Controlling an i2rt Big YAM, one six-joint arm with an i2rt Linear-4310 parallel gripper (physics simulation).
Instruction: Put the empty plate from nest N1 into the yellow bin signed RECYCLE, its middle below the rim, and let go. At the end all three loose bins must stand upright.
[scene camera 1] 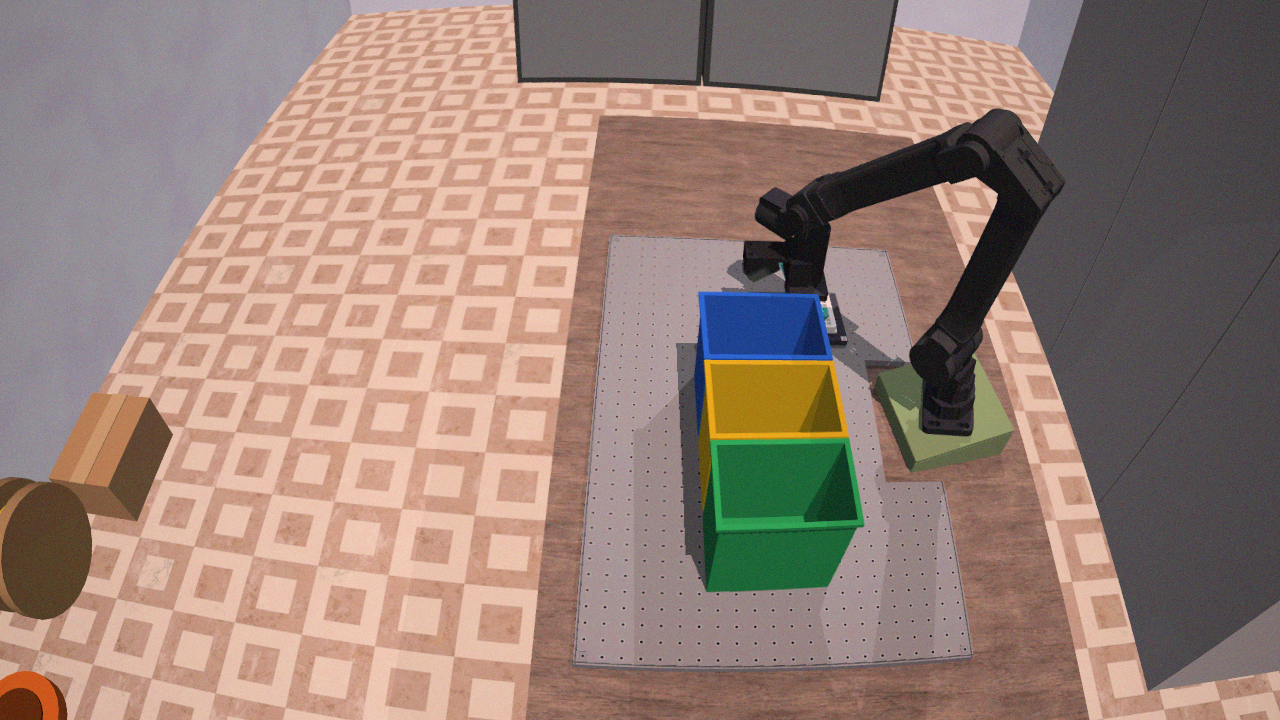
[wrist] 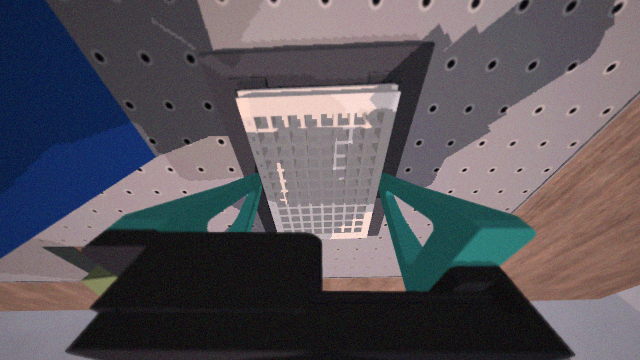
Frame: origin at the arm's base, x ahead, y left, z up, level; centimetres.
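Where they show: gripper, fingertip midpoint: (wrist: pixel 320 180); arm's base at its link origin: (scene camera 1: pixel 947 404).
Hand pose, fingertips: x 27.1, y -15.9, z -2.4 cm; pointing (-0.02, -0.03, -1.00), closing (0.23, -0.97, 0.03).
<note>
Things, the pixels of their top centre, and the offset from my fingertips. Level surfaces: height alone.
- yellow bin at its top centre: (scene camera 1: pixel 775 397) dx +2.0, dy +33.6, dz +16.7 cm
- blue bin at its top centre: (scene camera 1: pixel 764 324) dx +5.3, dy +20.8, dz +16.7 cm
- green bin at its top centre: (scene camera 1: pixel 787 482) dx -1.3, dy +46.5, dz +16.7 cm
- perforated board at its surface level: dz -1.3 cm
- wooden table at its surface level: dz -2.6 cm
A white plate with a grid of square wells (wrist: pixel 320 165) (scene camera 1: pixel 830 324) lies in a dark nest (wrist: pixel 410 100) (scene camera 1: pixel 839 338) on the grey perforated board. My gripper (wrist: pixel 320 180) is open, its teal fingertips on either side of the plate, close to its long edges; whether they touch it I cannot tell. In the scene view the arm's wrist hides part of the plate. The yellow bin (scene camera 1: pixel 775 400) stands upright between the blue bin (scene camera 1: pixel 765 326) (wrist: pixel 60 165) and the green bin (scene camera 1: pixel 783 555), which also stand upright. No sign text shows.
The blue bin stands beside the nest, nearest to it of the three. The perforated board (scene camera 1: pixel 653 617) lies on a wooden table (scene camera 1: pixel 993 573). The arm's base stands on a green block (scene camera 1: pixel 899 429) to the right of the bins.
</note>
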